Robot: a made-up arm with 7 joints. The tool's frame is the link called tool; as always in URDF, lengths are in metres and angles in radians. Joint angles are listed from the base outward. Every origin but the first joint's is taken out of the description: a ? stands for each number. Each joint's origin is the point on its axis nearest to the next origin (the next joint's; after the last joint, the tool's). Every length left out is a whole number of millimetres.
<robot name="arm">
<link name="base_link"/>
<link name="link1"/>
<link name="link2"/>
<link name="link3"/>
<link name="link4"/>
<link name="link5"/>
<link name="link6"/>
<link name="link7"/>
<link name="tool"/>
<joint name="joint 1" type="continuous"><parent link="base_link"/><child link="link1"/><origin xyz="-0.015 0 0.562" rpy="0 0 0"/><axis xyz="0 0 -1"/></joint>
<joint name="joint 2" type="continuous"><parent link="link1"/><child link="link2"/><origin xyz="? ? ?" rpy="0 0 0"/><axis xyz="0 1 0"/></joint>
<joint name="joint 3" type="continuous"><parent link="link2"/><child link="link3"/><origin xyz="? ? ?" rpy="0 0 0"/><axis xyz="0 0 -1"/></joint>
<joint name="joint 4" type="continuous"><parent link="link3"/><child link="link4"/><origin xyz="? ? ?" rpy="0 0 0"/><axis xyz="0 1 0"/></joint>
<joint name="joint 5" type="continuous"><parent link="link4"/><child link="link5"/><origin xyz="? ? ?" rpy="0 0 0"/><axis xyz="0 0 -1"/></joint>
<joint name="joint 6" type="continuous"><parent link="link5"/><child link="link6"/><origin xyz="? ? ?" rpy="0 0 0"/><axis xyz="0 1 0"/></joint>
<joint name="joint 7" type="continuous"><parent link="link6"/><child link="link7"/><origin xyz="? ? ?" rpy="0 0 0"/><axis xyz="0 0 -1"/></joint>
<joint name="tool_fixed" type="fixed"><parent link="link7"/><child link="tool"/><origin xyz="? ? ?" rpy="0 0 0"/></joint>
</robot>
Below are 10 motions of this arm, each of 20 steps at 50 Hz.
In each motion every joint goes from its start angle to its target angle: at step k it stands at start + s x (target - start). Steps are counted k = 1, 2, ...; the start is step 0. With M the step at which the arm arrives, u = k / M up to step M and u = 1 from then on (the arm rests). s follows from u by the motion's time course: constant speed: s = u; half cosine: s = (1 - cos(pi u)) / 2; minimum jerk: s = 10 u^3 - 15 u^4 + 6 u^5.
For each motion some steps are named. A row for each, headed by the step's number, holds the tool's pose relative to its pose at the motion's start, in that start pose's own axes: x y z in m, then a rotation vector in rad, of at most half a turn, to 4 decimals.
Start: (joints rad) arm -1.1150 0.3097 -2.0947 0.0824 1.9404 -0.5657 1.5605
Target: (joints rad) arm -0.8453 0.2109 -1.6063 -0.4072 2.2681 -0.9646 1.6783
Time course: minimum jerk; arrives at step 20
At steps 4, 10, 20:
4: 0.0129 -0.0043 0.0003 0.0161 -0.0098 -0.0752
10: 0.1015 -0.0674 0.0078 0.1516 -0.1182 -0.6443
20: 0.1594 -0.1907 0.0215 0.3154 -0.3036 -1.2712

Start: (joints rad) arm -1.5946 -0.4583 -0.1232 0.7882 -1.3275 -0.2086 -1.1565
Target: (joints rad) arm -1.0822 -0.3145 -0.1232 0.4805 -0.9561 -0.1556 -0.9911
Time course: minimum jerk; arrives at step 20
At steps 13, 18, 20:
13: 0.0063 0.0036 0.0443 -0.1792 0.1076 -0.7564
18: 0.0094 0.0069 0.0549 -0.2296 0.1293 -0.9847
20: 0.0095 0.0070 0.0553 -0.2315 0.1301 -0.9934

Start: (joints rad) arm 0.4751 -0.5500 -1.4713 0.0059 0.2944 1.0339 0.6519
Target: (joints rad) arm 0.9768 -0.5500 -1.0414 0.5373 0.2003 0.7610 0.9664
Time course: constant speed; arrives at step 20
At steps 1, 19, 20:
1: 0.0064 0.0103 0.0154 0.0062 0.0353 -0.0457
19: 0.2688 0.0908 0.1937 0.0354 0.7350 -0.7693
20: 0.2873 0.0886 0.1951 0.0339 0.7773 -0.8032

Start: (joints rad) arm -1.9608 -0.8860 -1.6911 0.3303 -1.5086 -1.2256 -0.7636
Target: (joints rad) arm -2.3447 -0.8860 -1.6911 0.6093 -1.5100 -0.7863 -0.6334
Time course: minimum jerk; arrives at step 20
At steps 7, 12, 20:
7: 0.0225 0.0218 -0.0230 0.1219 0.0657 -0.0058
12: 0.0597 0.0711 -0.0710 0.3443 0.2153 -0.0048
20: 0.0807 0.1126 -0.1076 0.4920 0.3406 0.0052

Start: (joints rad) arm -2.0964 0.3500 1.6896 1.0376 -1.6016 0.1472 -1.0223
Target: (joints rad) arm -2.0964 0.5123 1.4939 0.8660 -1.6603 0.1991 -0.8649
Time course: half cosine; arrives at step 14
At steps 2, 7, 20:
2: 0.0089 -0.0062 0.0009 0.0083 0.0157 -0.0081
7: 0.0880 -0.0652 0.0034 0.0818 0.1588 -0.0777
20: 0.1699 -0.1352 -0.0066 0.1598 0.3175 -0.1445

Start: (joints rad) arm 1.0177 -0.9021 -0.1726 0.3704 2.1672 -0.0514 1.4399
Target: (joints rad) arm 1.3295 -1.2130 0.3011 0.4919 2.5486 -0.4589 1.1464
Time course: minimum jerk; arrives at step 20
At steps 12, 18, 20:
12: 0.1537 -0.0920 -0.0544 0.1572 -0.0836 -0.5372
18: 0.2144 -0.1310 -0.0909 0.1480 -0.1749 -0.7518
20: 0.2160 -0.1320 -0.0921 0.1469 -0.1777 -0.7574

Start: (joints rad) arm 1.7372 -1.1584 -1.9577 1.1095 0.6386 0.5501 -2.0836
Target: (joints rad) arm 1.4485 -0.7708 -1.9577 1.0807 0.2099 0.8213 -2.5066
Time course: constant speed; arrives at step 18
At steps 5, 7, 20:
5: -0.0428 0.0275 -0.0555 0.0138 0.0605 0.3189
7: -0.0599 0.0363 -0.0776 0.0242 0.0934 0.4432
20: -0.1558 0.0645 -0.1940 0.1500 0.3546 1.0737

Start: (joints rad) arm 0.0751 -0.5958 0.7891 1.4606 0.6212 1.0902 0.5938
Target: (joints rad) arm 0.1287 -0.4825 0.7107 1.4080 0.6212 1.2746 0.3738
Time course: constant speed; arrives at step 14
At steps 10, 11, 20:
10: -0.0335 0.0165 -0.0161 -0.0159 0.1274 0.1022
11: -0.0368 0.0184 -0.0175 -0.0164 0.1405 0.1126
20: -0.0469 0.0241 -0.0215 -0.0170 0.1802 0.1442

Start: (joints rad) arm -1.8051 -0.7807 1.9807 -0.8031 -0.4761 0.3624 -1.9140
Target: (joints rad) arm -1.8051 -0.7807 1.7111 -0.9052 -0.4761 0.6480 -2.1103
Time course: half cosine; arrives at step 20
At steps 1, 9, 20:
1: -0.0001 0.0004 -0.0002 0.0005 -0.0005 0.0026
9: -0.0108 0.0274 -0.0134 0.0339 -0.0332 0.1755
20: -0.0305 0.0634 -0.0362 0.0782 -0.0722 0.4159

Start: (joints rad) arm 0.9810 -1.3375 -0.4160 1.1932 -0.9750 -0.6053 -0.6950
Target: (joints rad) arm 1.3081 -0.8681 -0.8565 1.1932 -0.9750 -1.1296 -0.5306
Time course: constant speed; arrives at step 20
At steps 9, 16, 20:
9: 0.0714 -0.1804 -0.0191 0.1113 -0.0542 -0.1294
16: 0.0903 -0.3150 -0.0537 0.1998 -0.1285 -0.2423
20: 0.0877 -0.3862 -0.0786 0.2497 -0.1835 -0.3130

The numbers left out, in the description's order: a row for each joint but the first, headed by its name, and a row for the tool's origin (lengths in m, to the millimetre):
joint 2: -0.019 -0.023 0
joint 3: -0.012 0 0.481
joint 4: -0.013 -0.03 0
joint 5: 0.018 0 0.401
joint 6: 0.017 -0.029 0
joint 7: 0.01 0 0.085
tool: 0.009 -0.027 0

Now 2 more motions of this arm.
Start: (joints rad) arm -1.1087 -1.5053 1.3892 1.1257 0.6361 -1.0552 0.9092
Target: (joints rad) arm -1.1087 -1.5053 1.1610 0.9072 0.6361 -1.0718 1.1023
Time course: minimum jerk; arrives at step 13
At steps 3, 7, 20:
3: -0.0046 -0.0042 0.0086 0.0246 -0.0114 -0.0095
7: -0.0308 -0.0328 0.0540 0.1726 -0.0628 -0.0637
20: -0.0523 -0.0638 0.0872 0.3087 -0.0867 -0.1092

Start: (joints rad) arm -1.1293 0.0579 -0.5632 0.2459 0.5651 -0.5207 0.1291
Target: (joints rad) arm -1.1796 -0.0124 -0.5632 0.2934 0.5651 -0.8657 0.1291
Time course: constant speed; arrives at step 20
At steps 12, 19, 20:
12: -0.0445 0.0042 0.0116 0.0250 -0.2275 0.0318
19: -0.0706 0.0054 0.0158 0.0427 -0.3599 0.0504
20: -0.0744 0.0055 0.0162 0.0454 -0.3788 0.0531

